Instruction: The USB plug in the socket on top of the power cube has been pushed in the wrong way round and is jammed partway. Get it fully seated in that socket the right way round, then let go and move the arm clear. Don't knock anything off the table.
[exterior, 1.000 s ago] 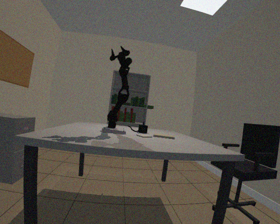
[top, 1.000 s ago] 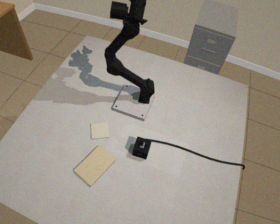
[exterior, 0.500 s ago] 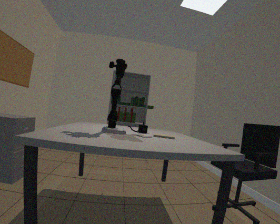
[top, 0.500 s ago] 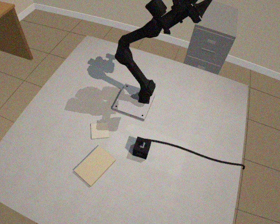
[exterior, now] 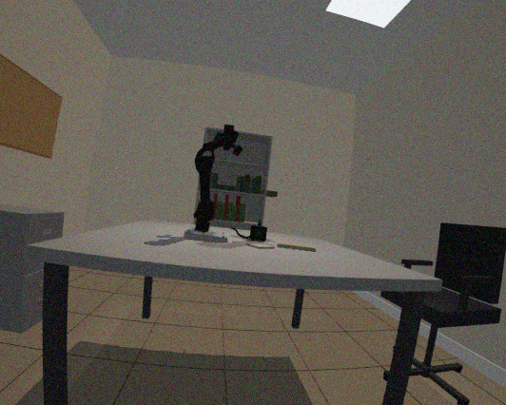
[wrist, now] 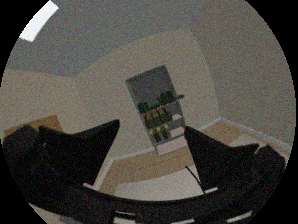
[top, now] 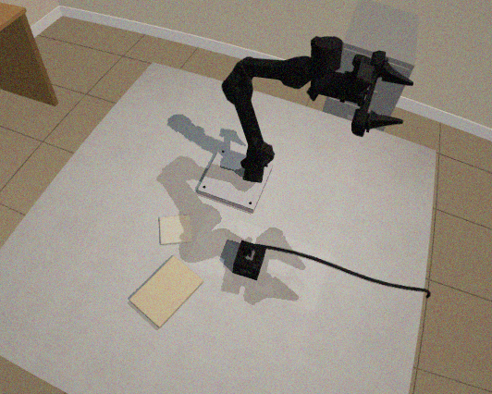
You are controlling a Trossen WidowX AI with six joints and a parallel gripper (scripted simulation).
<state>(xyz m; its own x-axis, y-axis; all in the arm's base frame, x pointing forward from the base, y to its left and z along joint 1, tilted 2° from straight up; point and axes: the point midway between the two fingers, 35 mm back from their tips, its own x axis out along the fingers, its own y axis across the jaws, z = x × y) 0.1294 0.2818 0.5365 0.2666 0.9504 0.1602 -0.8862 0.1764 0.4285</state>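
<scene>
Right now my gripper tip is 480 mm above the USB plug, 280 mm to the left of it and 170 mm short of it. Round my gripper tip: pad 560 mm below, 490 mm to the right, 300 mm ahead.
</scene>
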